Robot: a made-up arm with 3 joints. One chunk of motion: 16 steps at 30 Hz.
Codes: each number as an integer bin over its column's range. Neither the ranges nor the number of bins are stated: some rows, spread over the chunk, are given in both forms.
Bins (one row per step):
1: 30 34 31
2: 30 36 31
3: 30 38 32
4: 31 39 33
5: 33 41 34
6: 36 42 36
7: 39 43 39
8: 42 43 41
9: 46 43 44
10: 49 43 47
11: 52 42 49
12: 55 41 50
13: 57 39 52
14: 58 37 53
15: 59 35 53
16: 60 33 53
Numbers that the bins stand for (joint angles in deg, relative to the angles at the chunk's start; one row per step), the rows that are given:
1: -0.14 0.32 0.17
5: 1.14 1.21 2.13
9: 6.71 1.46 8.63
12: 10.57 1.21 12.54
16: 12.71 0.19 14.49
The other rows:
2: -0.14 0.57 0.17
3: -0.14 0.83 0.83
4: 0.29 0.95 1.48
6: 2.43 1.33 3.43
7: 3.71 1.46 5.38
8: 5.00 1.46 6.68
10: 8.00 1.46 10.59
11: 9.29 1.33 11.89
13: 11.43 0.95 13.84
14: 11.86 0.70 14.49
15: 12.29 0.44 14.49

